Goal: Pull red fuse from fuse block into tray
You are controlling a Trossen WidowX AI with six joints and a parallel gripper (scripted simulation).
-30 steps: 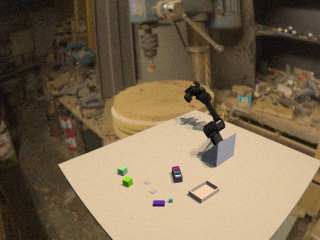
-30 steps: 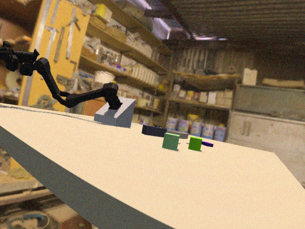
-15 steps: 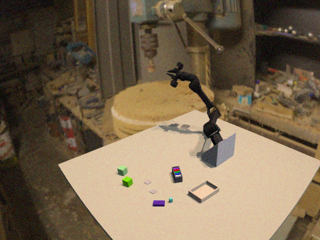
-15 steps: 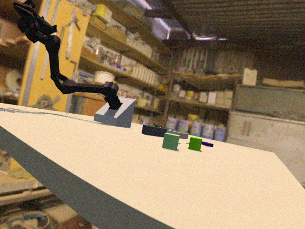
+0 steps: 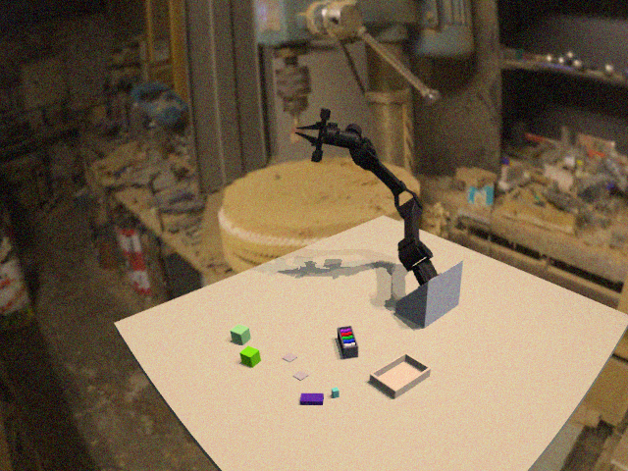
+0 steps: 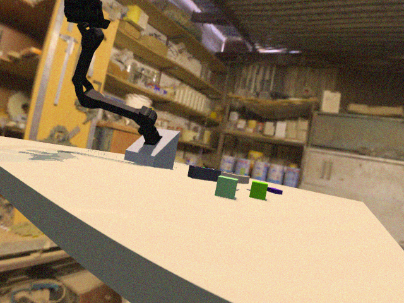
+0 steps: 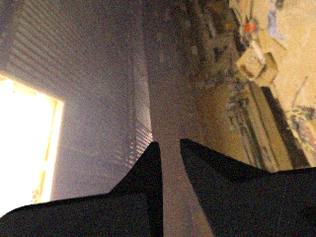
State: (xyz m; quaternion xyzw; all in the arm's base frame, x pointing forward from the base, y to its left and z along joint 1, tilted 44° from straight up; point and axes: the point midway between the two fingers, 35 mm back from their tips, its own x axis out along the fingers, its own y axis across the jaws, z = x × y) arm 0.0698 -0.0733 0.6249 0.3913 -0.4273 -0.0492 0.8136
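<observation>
Right now the red fuse is 490 mm below my gripper tip, 450 mm to the left of it and 230 mm ahead of it. From my gripper tip the other things lie so: tan tray: 670 mm to the left, 510 mm below, 250 mm ahead.
</observation>
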